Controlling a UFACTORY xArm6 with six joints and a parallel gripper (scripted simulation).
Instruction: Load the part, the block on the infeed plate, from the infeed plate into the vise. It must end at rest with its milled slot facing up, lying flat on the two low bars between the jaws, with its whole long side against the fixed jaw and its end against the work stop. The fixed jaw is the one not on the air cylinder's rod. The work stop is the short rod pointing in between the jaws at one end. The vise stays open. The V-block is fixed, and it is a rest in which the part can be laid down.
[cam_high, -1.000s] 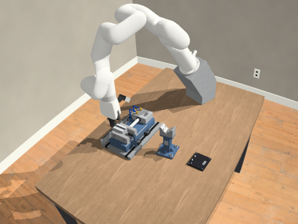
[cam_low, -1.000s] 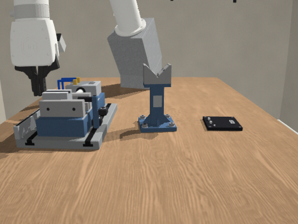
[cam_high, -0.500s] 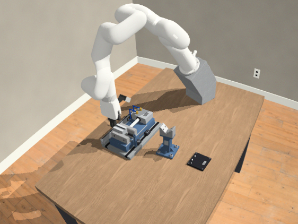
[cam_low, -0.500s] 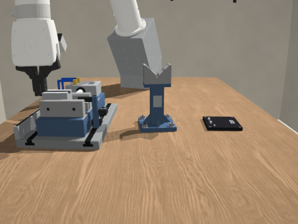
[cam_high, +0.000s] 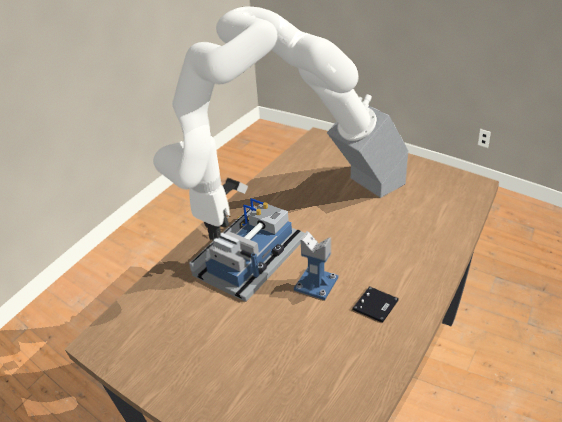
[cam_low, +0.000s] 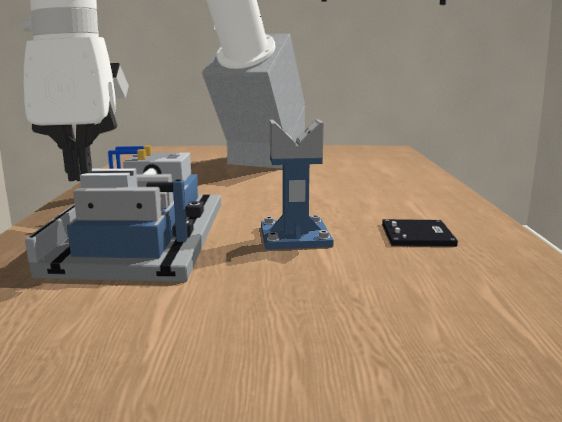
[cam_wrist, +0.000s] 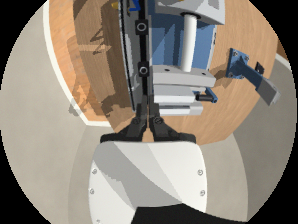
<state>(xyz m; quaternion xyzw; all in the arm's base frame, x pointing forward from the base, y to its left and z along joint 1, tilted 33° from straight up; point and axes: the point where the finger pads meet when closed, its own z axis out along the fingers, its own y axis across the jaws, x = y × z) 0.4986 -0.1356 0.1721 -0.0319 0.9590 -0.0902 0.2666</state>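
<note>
Now: the fixed jaw 3 cm ahead of my hand, 6 cm to the left of it and 4 cm below it. Also, from my hand: black stop rod (10 cm to the left, 3 cm below); then part (4 cm to the left, 2 cm below); then moving jaw (4 cm behind, 6 cm to the left, 4 cm below).
</note>
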